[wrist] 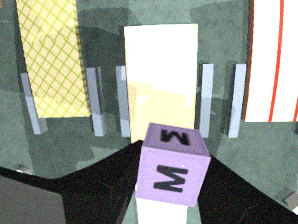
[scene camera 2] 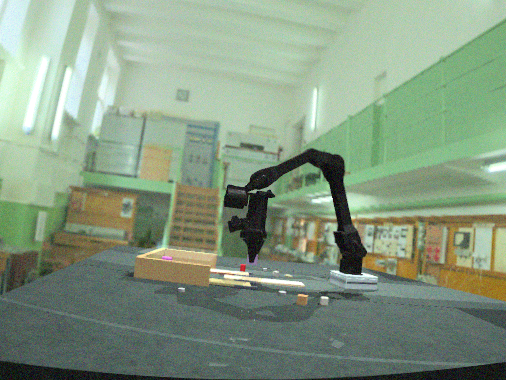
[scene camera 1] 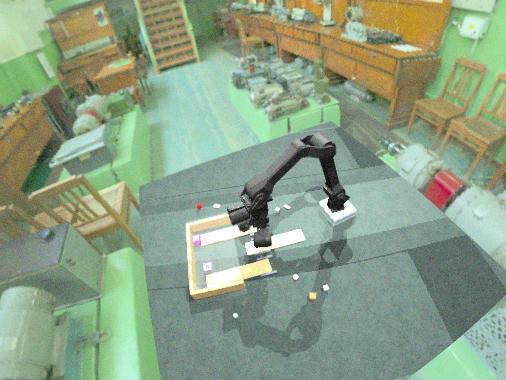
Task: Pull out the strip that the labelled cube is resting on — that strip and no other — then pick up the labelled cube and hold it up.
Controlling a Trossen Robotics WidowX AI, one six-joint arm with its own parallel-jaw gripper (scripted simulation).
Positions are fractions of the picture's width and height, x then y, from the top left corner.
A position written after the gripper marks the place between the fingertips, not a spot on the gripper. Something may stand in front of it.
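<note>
The gripper (scene camera 2: 0.50,0.69), visible as well in the wrist view as the gripper (wrist: 0.57,0.68), carries a labelled cube (wrist: 0.59,0.72). The scene also contains a wooden tray (scene camera 2: 0.38,0.70).
</note>
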